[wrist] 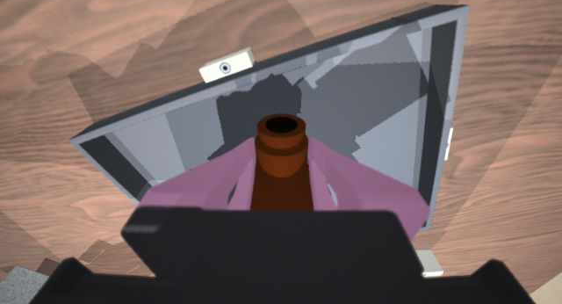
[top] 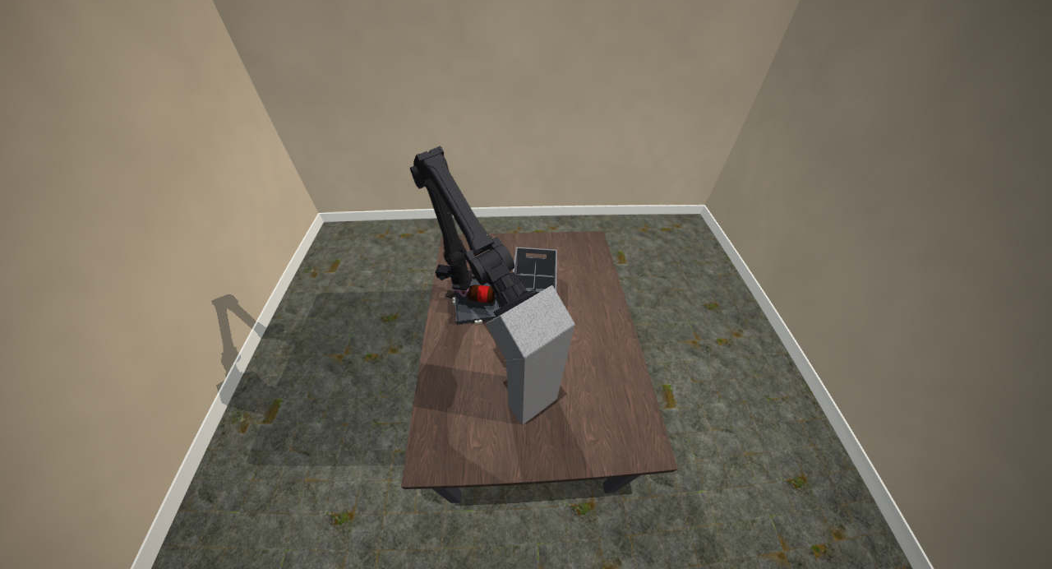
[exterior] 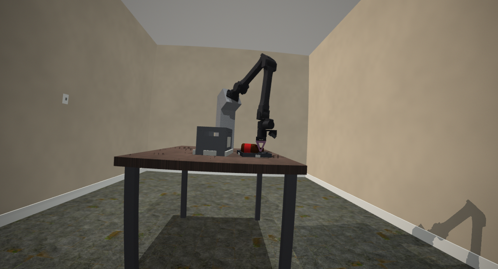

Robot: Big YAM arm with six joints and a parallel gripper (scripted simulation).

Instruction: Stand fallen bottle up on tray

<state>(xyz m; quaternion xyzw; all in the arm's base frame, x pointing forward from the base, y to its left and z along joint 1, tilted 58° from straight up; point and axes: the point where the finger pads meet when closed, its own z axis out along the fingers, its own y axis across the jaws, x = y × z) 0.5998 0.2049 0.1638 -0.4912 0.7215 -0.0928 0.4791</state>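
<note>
My gripper is now 5 cm to the left of the brown bottle. The rest, counted from my hand: dark grey tray (5 cm to the right, 3 cm below, 1 cm behind); dark crate (31 cm to the right, 4 cm above, 2 cm ahead).
</note>
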